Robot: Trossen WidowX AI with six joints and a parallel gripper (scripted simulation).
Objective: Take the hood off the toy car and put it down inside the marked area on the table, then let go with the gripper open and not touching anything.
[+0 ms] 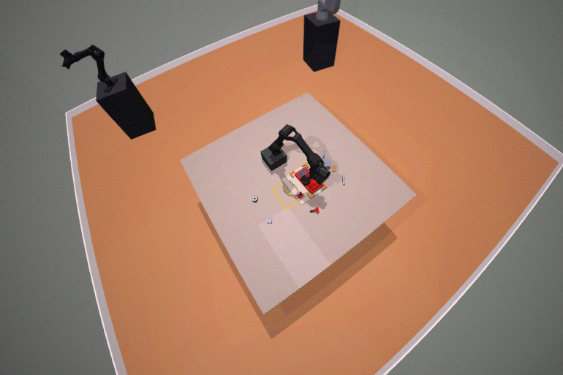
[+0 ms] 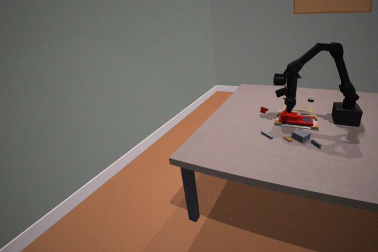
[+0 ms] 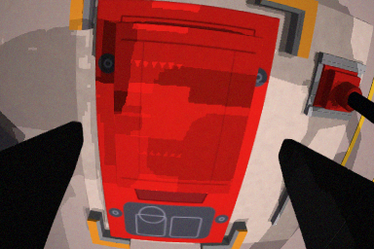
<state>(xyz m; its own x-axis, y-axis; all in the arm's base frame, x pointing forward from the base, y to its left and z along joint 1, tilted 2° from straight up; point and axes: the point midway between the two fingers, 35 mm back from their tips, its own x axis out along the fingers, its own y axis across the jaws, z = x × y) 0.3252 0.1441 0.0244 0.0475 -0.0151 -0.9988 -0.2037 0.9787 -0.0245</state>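
My gripper tip is 3 cm above the red hood. From my gripper tip the other things lie so: orange piece: 21 cm to the left, 7 cm below, 5 cm behind; black wheel: 42 cm to the right, 7 cm below, 7 cm behind.
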